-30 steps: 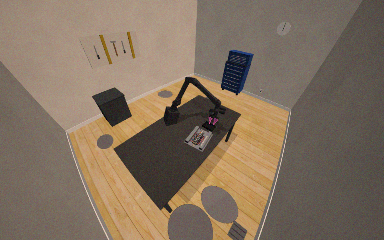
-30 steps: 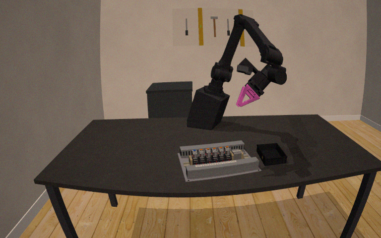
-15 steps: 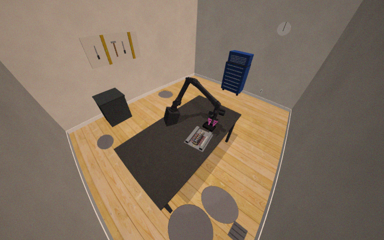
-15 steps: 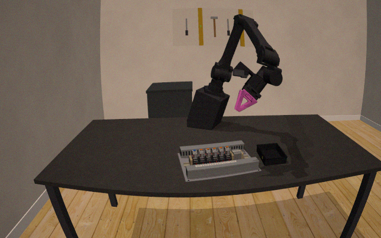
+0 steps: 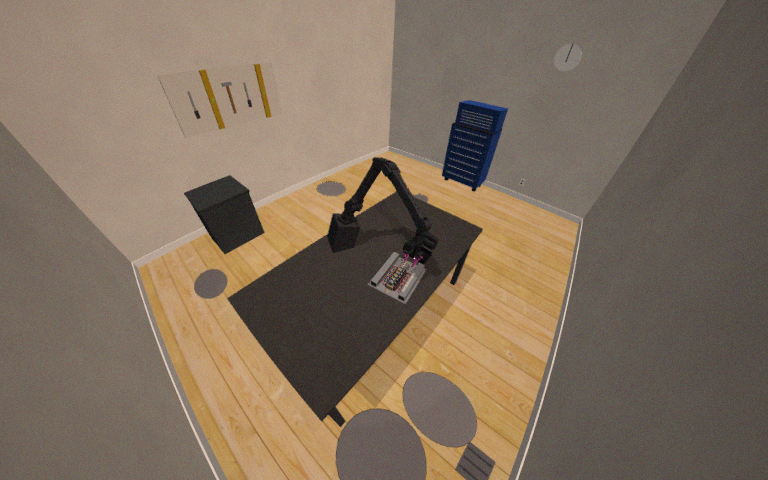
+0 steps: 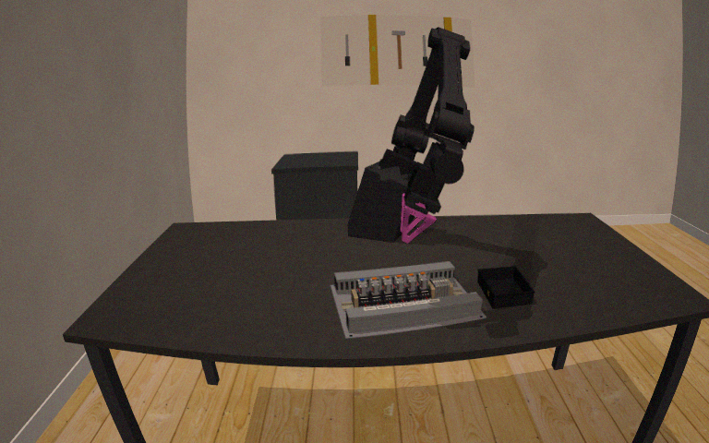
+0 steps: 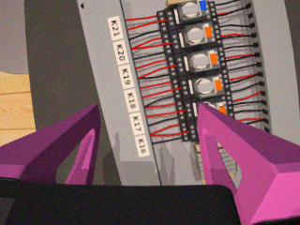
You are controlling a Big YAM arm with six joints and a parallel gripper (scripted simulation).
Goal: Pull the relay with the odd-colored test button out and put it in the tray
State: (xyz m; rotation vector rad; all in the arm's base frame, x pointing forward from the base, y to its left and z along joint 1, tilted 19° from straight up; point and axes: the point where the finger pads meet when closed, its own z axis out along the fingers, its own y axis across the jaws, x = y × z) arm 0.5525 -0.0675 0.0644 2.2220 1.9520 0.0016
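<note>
The relay is 50 mm behind my hand, 90 mm to the right of it and 150 mm below it. The rest, counted from my hand: black tray: 80 mm behind, 270 mm to the left, 180 mm below.
</note>
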